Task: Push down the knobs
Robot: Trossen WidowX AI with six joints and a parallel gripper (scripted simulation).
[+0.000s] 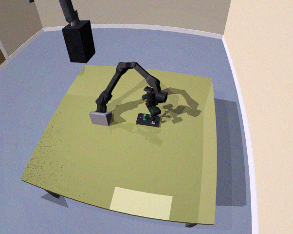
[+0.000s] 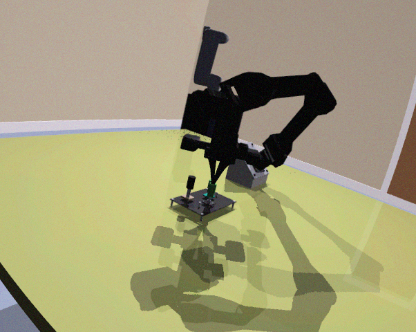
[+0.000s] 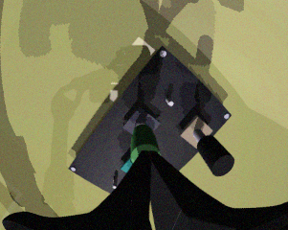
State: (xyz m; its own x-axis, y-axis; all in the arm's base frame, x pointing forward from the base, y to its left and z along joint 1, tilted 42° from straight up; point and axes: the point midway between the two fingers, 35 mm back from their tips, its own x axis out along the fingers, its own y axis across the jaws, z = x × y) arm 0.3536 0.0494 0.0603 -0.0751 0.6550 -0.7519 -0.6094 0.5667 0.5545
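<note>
My gripper tip is now 20 mm above the green knob.
</note>
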